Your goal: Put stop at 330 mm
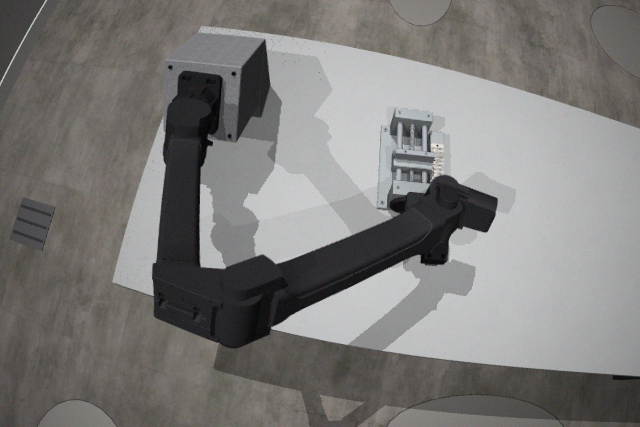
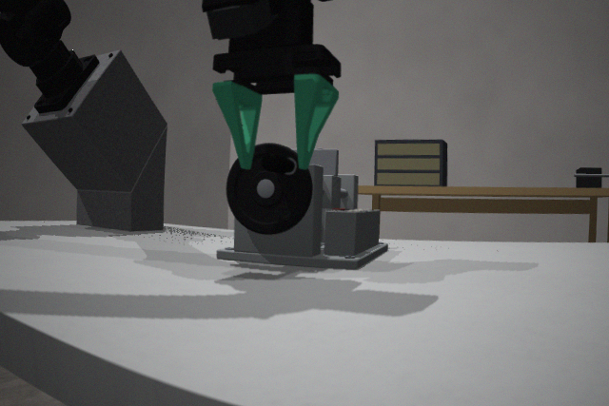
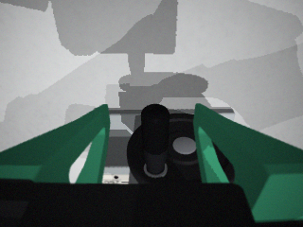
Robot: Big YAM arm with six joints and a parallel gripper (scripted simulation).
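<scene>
My hand is 20 mm to the right of the black crank handle. Also, from my hand: grey stop: 30 mm behind, 140 mm to the left, 10 mm below; black handwheel: 10 mm behind, 30 mm to the left, 10 mm below.
</scene>
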